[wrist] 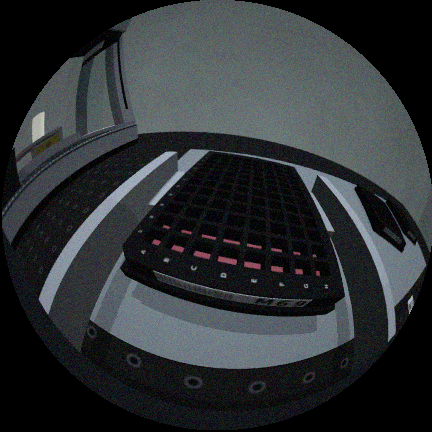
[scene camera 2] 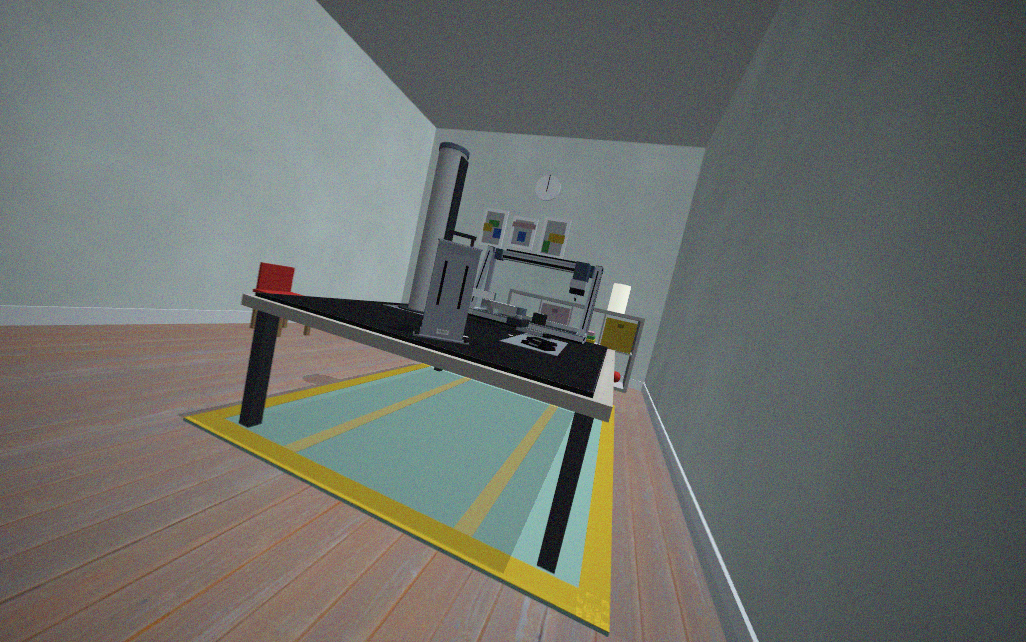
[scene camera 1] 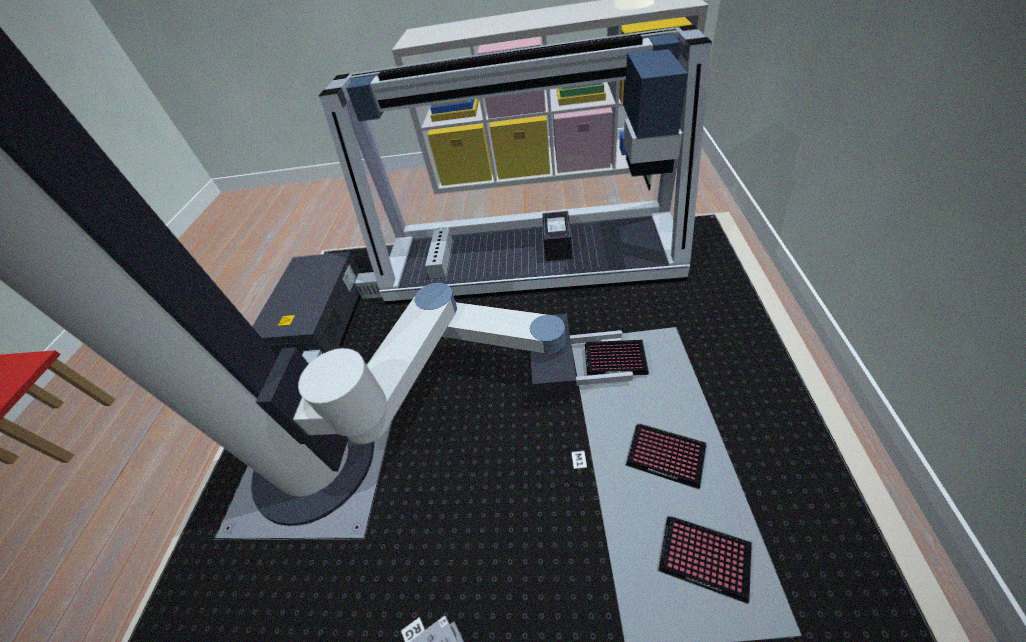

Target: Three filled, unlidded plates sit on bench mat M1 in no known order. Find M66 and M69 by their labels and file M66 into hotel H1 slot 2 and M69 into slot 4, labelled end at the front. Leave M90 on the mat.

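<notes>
My gripper is shut on a black plate with pink wells, one finger along each long side. The plate's near-end label reads M69 in the wrist view. It looks level, and a shadow shows on the mat below its labelled end, so it seems slightly raised over the far end of bench mat M1. Two more filled plates lie on the mat, a middle one and a near one; their labels are unreadable. Hotel H1 cannot be identified by a readable label.
A tall grey slotted unit stands on the bench. A gantry frame stands behind the arm, with a dark box to its left. A tag reading RG and part of a grey fixture show at the bottom edge.
</notes>
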